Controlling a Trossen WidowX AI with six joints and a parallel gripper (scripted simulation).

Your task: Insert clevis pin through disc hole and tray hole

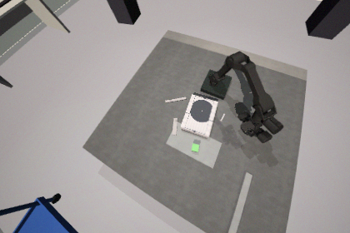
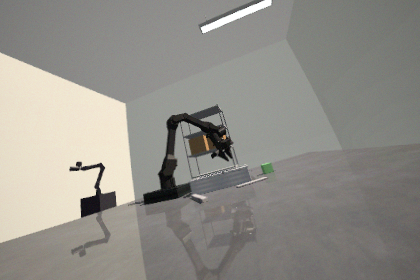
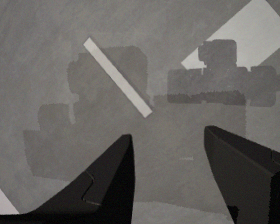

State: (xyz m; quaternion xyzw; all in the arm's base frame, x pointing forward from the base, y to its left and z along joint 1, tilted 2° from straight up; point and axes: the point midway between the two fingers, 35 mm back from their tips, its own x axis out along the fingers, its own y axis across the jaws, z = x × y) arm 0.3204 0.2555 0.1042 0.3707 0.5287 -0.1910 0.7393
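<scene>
The steel clevis pin is 100 mm behind my gripper tip, 140 mm to the right of it and 100 mm below it. Also, from my gripper tip: steel tray 60 mm behind, 300 mm to the right, 60 mm below; dark aluminium disc 80 mm behind, 290 mm to the right, 50 mm below; green block 160 mm ahead, 280 mm to the right, 90 mm below.
</scene>
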